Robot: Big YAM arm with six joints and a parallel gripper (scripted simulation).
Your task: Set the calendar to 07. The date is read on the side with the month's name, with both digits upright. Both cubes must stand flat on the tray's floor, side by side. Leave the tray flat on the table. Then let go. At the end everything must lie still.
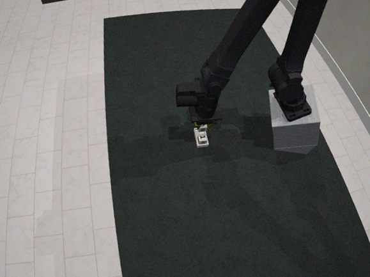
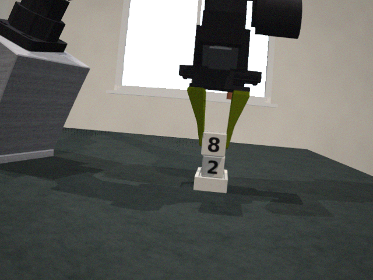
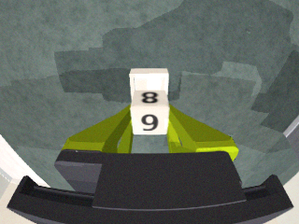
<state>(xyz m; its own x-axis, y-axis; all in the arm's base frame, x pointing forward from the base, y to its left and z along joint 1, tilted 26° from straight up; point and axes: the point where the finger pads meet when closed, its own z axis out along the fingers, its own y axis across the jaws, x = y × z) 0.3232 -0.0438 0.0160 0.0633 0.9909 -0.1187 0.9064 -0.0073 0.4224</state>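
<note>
Now: the small white tray 50 mm below my hand and 20 mm to the left of it.
</note>
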